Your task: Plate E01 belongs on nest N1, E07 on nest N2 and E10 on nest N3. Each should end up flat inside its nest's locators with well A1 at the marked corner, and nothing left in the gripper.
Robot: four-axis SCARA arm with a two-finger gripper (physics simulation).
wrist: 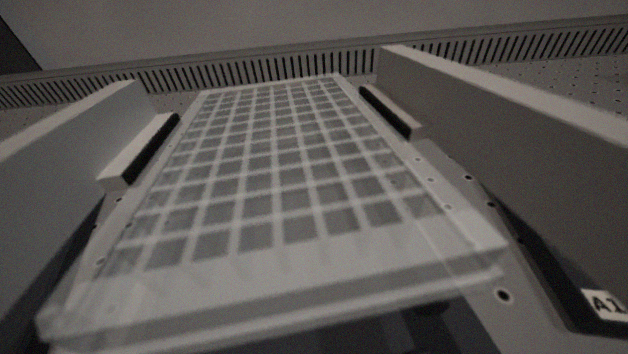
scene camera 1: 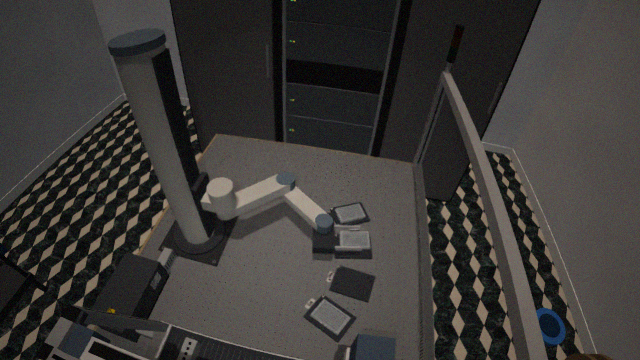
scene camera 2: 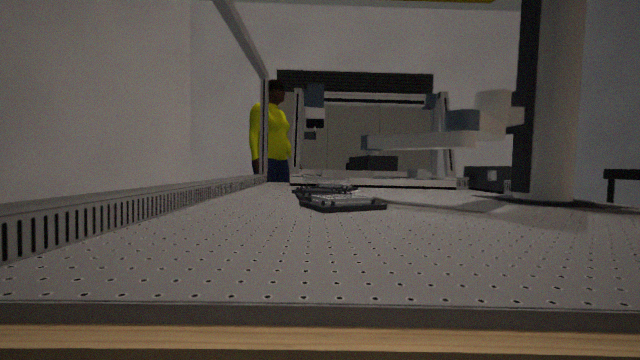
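Note:
A clear-lidded plate is held between the two fingers of my gripper, with a dark pad at each long side. It is raised above a dark nest, whose edge shows below it in scene camera 1. No plate code can be read. A second plate lies in a dark nest at the back. A third plate lies in a turned nest nearer the front. Between that and my gripper is a bare dark nest with a small white label. An A1 label shows at the lower right of the wrist view.
A blue-topped box stands at the front right of the perforated bench. A slotted rail runs along one edge. The arm's column rises at the opposite side. A dark box stands near its base.

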